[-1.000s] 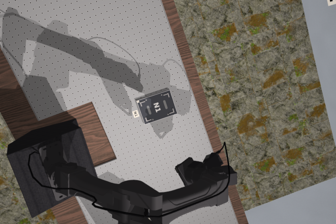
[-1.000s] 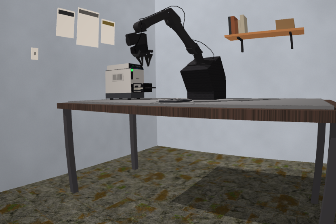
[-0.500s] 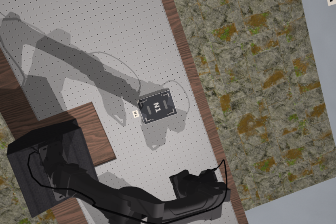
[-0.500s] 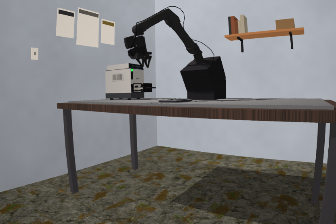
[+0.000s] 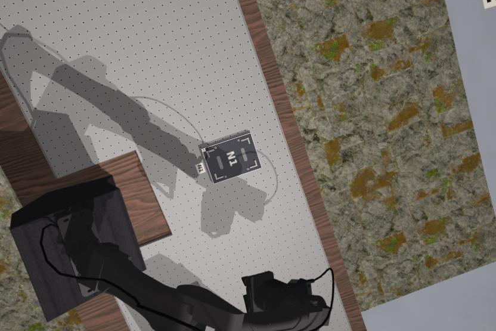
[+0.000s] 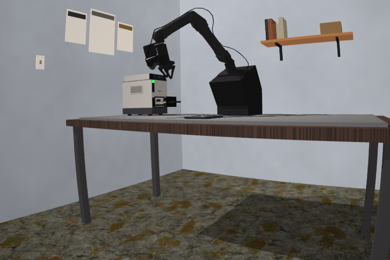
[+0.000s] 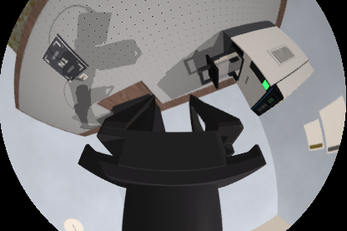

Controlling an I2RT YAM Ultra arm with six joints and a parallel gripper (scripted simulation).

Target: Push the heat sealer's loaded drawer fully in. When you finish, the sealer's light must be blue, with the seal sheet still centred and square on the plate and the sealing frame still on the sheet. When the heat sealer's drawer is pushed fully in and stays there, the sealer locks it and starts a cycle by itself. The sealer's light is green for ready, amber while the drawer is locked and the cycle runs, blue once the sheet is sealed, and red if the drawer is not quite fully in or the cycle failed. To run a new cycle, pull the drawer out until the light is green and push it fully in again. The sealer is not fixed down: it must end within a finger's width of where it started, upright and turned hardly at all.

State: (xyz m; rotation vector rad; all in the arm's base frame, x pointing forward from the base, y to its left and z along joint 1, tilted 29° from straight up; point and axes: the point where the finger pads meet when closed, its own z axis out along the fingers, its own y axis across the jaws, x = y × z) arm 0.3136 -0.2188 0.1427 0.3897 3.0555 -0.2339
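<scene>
The sealer drawer lies 220 mm to the right of my hand, 160 mm below it and 150 mm behind it. Round my hand: label tag (290 mm to the left, 230 mm below, 60 mm behind).
</scene>
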